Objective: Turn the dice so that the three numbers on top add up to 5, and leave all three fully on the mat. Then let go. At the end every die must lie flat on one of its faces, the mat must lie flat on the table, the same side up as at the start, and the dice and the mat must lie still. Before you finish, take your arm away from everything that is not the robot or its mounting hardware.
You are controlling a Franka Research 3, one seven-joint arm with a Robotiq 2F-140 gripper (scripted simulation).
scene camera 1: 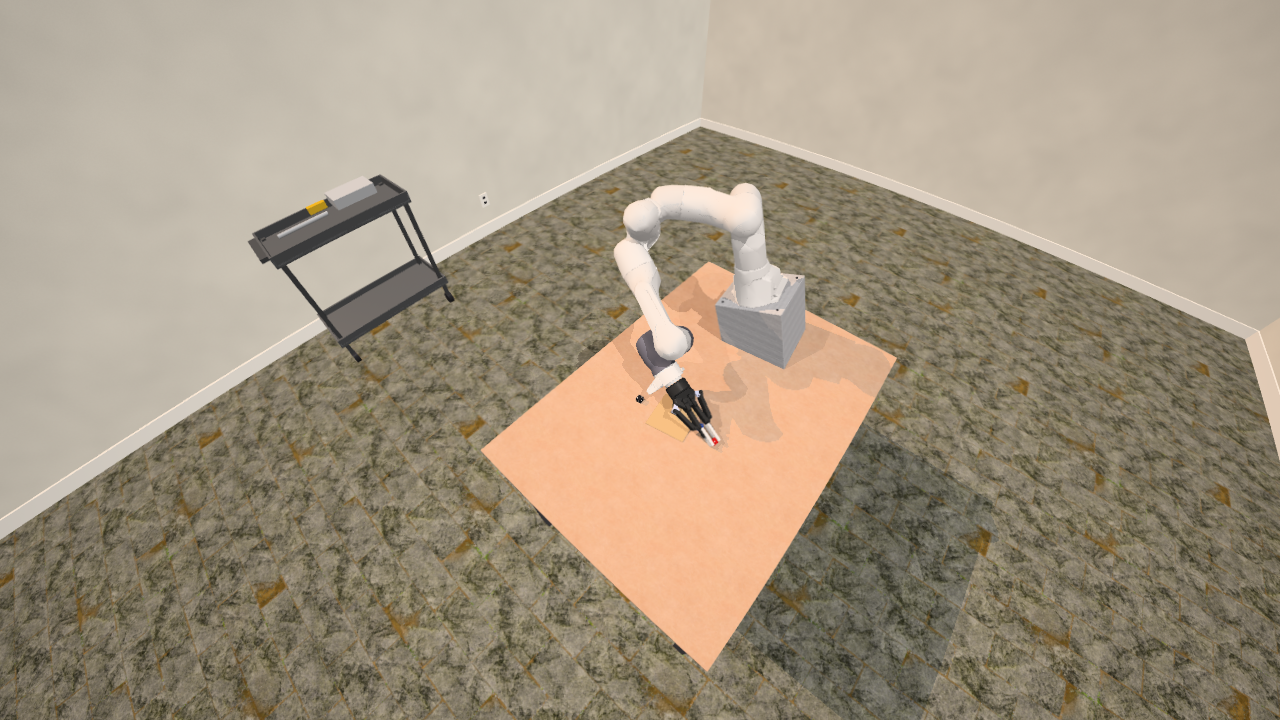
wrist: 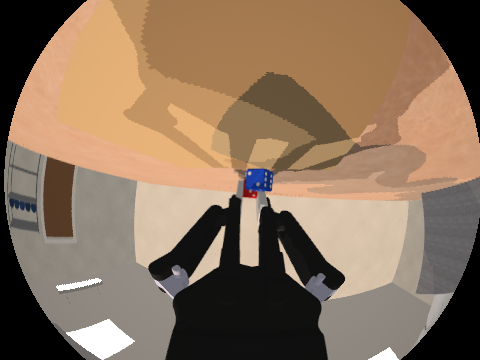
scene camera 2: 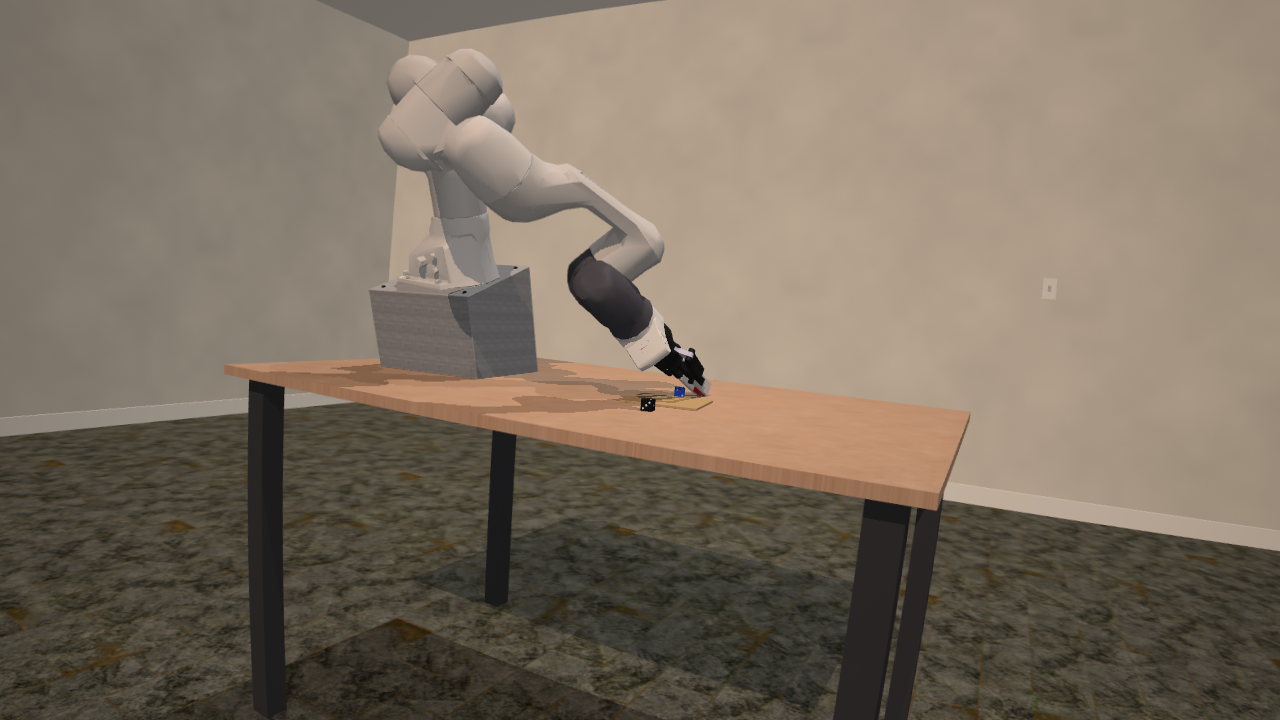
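Note:
My gripper (scene camera 2: 702,388), (scene camera 1: 714,443), (wrist: 250,189). Tan mat (scene camera 1: 662,419), (wrist: 198,91), (scene camera 2: 667,401).

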